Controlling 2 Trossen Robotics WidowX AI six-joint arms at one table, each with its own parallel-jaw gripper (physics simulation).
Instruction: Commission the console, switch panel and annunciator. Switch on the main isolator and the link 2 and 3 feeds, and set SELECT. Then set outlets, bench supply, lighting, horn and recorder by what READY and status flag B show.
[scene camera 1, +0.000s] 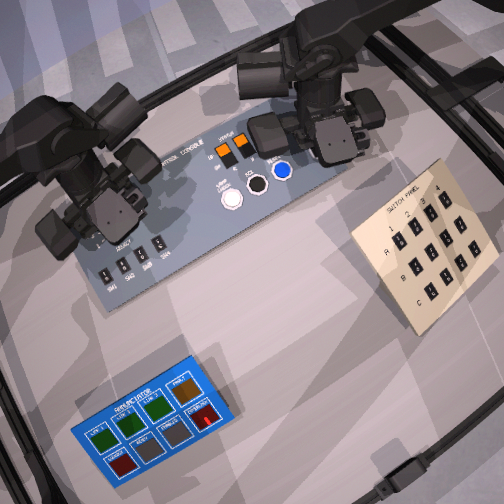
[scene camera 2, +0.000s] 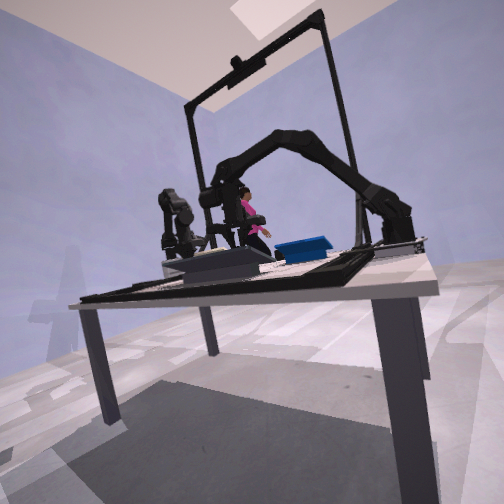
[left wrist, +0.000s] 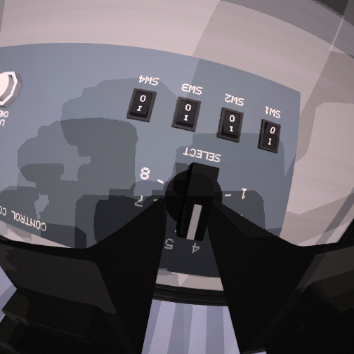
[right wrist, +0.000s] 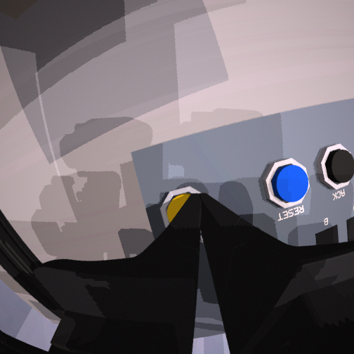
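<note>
The grey control console has switches SW1 to SW4. My left gripper is shut on the black SELECT knob, whose white line points at 4. My right gripper is shut and empty, its tips in front of a yellow button, partly hiding it. Status flags A and B show orange in their upper halves. The beige switch panel carries rows A to C. The blue annunciator has dark lamps, with a small bright red streak on INTERLOCK.
White lamp check, black ACK and blue RESET buttons stand on the console between the grippers. Black frame rails edge the table. A person in pink shows behind the left arm in scene camera 2.
</note>
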